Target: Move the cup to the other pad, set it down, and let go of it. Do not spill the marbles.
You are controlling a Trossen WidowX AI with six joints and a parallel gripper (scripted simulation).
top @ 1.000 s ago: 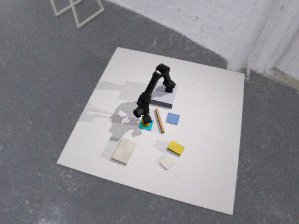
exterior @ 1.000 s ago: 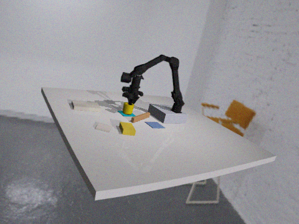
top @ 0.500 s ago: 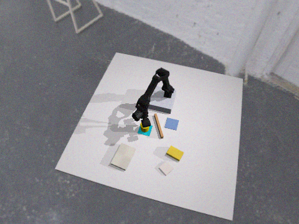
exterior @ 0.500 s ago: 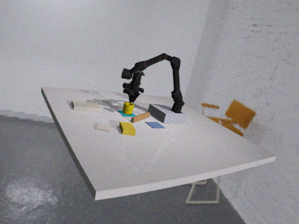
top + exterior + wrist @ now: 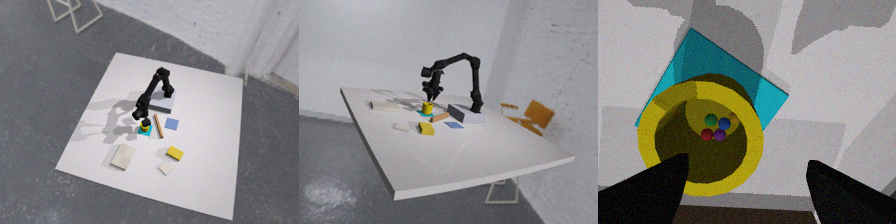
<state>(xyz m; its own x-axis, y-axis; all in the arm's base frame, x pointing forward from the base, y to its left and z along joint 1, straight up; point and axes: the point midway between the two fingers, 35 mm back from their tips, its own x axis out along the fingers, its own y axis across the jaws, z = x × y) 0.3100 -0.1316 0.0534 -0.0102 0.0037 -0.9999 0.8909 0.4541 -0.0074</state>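
Now: gripper tip 50 mm above the yellow cup, 20 mm short of it and 10 mm to the right of it. Round my gripper tip: wooden bar 110 mm to the left, 80 mm below, 20 mm behind; then cyan pad 100 mm below, 30 mm ahead, 10 mm to the left.
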